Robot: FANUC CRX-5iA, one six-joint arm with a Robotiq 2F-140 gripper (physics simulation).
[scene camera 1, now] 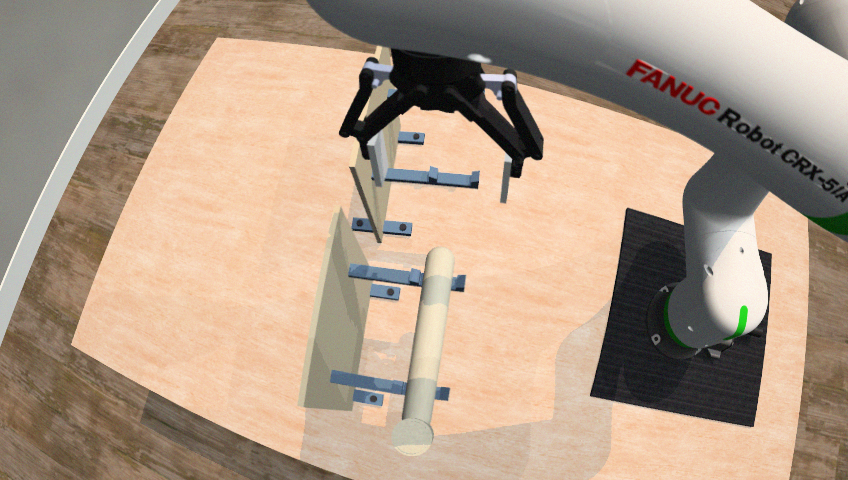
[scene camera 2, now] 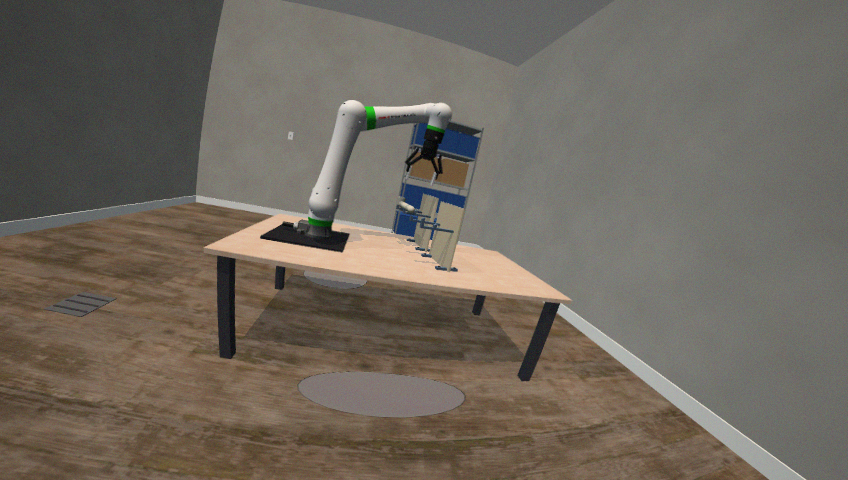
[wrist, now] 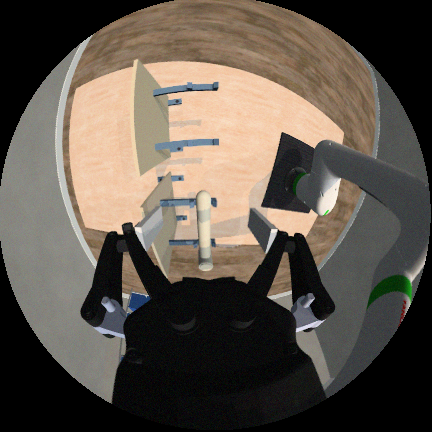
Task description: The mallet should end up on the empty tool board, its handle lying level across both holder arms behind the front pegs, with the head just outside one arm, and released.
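Pixels of known places: gripper, between the fingertips: (scene camera 1: pixel 442 183) (scene camera 2: pixel 419 182) (wrist: pixel 205 216); arm's base, origin of its link: (scene camera 1: pixel 678 321) (scene camera 2: pixel 318 235) (wrist: pixel 294 180).
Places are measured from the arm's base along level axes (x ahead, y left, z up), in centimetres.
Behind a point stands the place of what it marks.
Observation:
The mallet (scene camera 1: pixel 429 339) @[z 22.8, x 43.5, y 17.8 cm] (scene camera 2: pixel 406 206) @[z 21.7, x 43.1, y 11.1 cm] (wrist: pixel 204 220) @[z 22.7, x 44.3, y 12.8 cm] is a pale cream rod with a wider round end at the near side in scene camera 1. It lies across both blue arms of one upright tool board (scene camera 1: pixel 338 321) @[z 19.5, x 56.3, y 18.7 cm] (wrist: pixel 160 195) @[z 16.7, x 57.7, y 9.5 cm]. The empty tool board (scene camera 1: pixel 379 205) @[z 7.3, x 59.5, y -3.6 cm] (scene camera 2: pixel 447 243) @[z 10.8, x 62.1, y -17.5 cm] (wrist: pixel 150 120) @[z 19.5, x 60.9, y -11.4 cm] stands beside it; its two blue holder arms show in the wrist view, and the gripper hides part of this board in scene camera 1. My gripper (scene camera 1: pixel 441 171) @[z 36.2, x 46.1, y 3.0 cm] (scene camera 2: pixel 420 174) @[z 36.2, x 46.1, y 3.0 cm] (wrist: pixel 205 216) @[z 36.2, x 46.1, y 3.0 cm] is open and empty, pointing down, high above the boards. In the wrist view the mallet shows between its fingers, well below.
Both boards stand on blue feet on the wooden table (scene camera 1: pixel 196 178) @[z -0.9, x 104.1, y -2.3 cm] (scene camera 2: pixel 499 276) @[z -0.9, x 92.6, y -19.5 cm] (wrist: pixel 105 190) @[z -0.9, x 93.2, y 17.2 cm]. The arm's base sits on a black mat (scene camera 1: pixel 630 368) @[z -0.2, x 8.2, y 10.9 cm] (scene camera 2: pixel 279 236) @[z 0.3, x -15.0, y -15.9 cm] (wrist: pixel 280 160) @[z 0.0, x 12.2, y -6.9 cm]. A shelf unit with blue and brown boxes stands behind the table in scene camera 2.

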